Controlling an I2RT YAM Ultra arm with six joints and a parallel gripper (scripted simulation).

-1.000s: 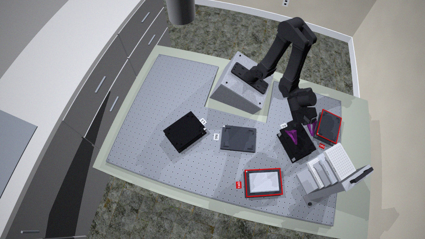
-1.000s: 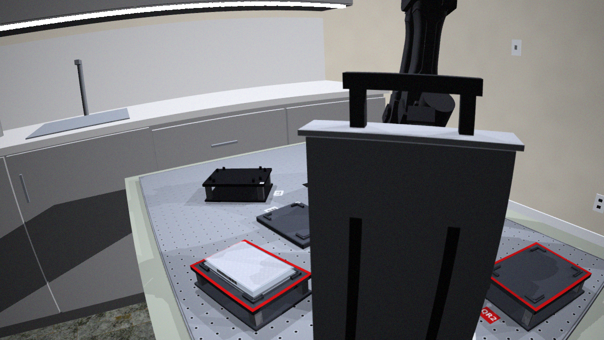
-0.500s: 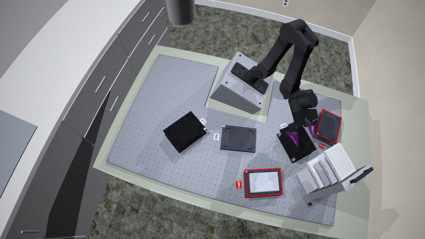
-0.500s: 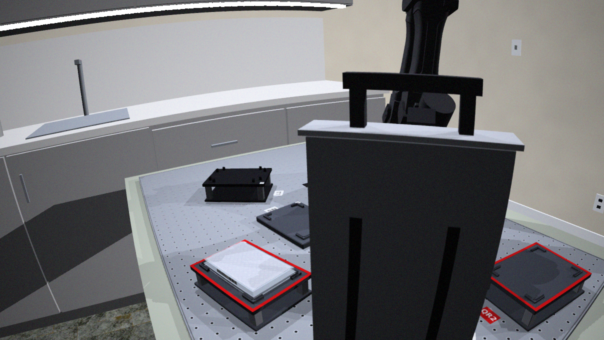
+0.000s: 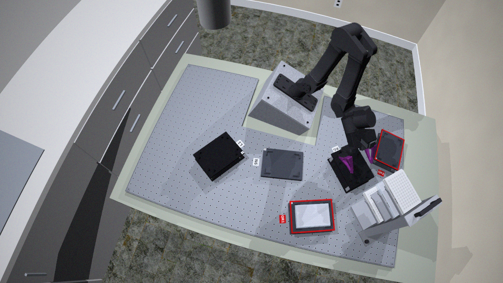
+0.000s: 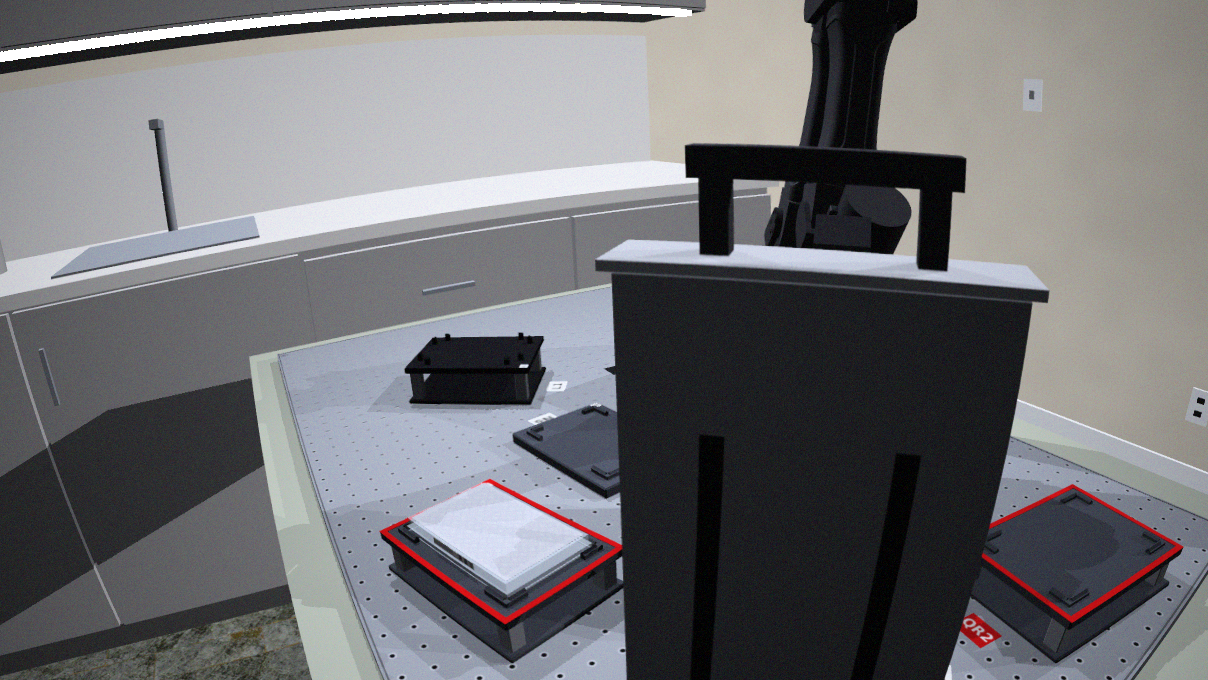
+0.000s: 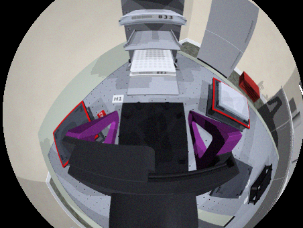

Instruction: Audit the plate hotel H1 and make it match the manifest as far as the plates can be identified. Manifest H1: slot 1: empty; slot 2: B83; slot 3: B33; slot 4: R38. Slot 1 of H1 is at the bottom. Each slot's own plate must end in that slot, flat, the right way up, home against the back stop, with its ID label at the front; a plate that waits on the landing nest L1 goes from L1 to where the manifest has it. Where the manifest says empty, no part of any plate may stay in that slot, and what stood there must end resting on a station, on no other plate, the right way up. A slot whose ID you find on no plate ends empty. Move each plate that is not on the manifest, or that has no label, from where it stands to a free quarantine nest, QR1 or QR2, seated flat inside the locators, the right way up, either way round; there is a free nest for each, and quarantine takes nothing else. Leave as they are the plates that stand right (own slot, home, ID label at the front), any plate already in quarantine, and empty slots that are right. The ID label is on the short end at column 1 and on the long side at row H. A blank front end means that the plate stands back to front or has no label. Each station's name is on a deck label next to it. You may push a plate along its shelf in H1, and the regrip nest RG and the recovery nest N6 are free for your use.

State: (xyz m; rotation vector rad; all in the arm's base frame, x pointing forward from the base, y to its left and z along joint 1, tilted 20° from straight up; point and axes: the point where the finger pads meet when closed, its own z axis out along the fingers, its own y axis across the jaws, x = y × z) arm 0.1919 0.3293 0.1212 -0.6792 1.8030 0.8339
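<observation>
My hand is 6 cm above the regrip nest RG, 2 cm to the left of it and 2 cm past it. From my hand the other things lie so: quarantine nest QR2 (18 cm behind, 13 cm to the left, 8 cm below); hotel H1 (18 cm to the left, 15 cm ahead, 4 cm above); plate labelled B33 (12 cm to the left, 10 cm ahead, 9 cm above).
</observation>
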